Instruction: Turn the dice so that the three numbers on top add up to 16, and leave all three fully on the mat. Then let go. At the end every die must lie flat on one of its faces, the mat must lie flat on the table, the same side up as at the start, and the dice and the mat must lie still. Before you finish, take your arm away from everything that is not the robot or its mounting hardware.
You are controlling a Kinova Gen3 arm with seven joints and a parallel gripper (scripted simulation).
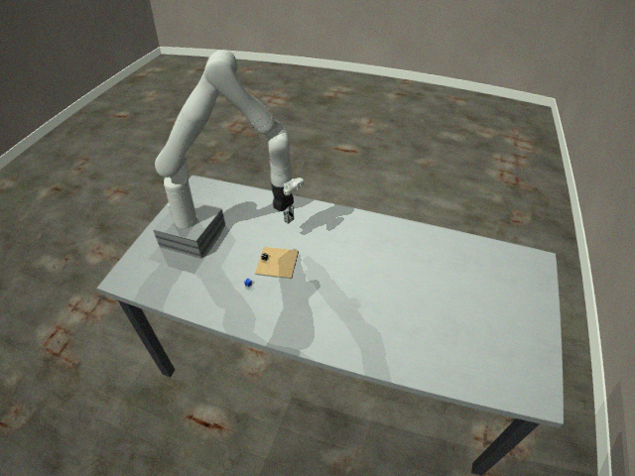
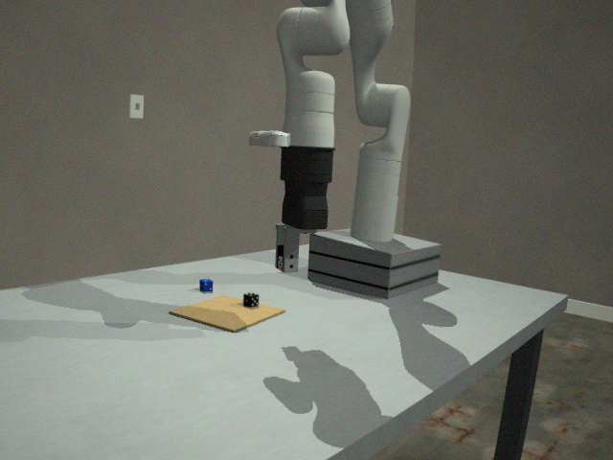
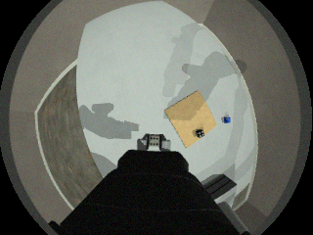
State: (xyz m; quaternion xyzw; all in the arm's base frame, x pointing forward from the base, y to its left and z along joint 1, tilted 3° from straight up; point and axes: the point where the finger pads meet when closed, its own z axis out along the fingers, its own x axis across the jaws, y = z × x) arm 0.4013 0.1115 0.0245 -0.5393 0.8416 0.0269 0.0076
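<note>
The tan mat is 1 cm behind my hand, 13 cm to the right of it and 12 cm below it. Round my hand: white die 1 cm below; blue die 7 cm behind, 27 cm to the right, 11 cm below; black die 6 cm behind, 13 cm to the right, 10 cm below.
</note>
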